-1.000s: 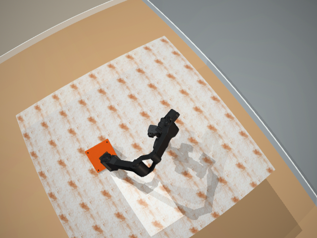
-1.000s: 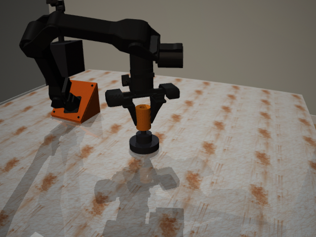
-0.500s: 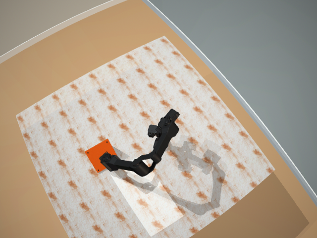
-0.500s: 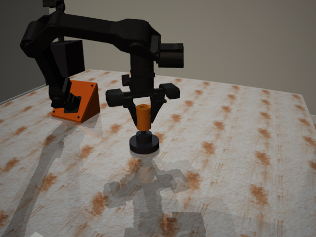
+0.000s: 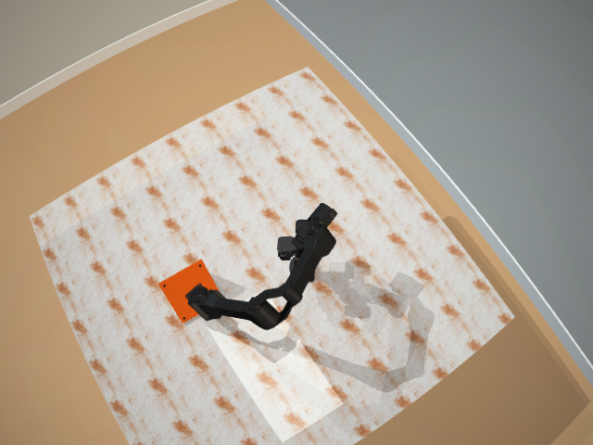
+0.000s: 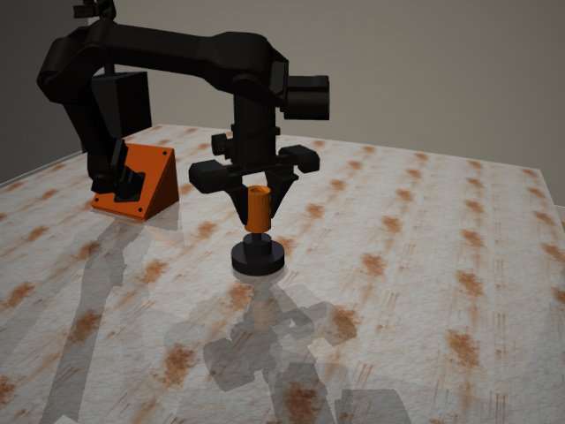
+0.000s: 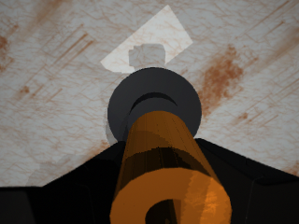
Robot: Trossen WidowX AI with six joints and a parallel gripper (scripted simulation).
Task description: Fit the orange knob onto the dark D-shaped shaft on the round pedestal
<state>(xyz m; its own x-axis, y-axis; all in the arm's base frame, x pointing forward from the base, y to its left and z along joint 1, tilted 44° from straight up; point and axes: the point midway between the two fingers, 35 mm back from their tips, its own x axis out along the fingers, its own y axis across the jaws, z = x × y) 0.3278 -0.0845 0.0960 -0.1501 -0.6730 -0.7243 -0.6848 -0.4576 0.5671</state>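
My gripper tip is now 20 mm below the orange knob. The rest, counted from my gripper tip: dark round pedestal: 40 mm below.
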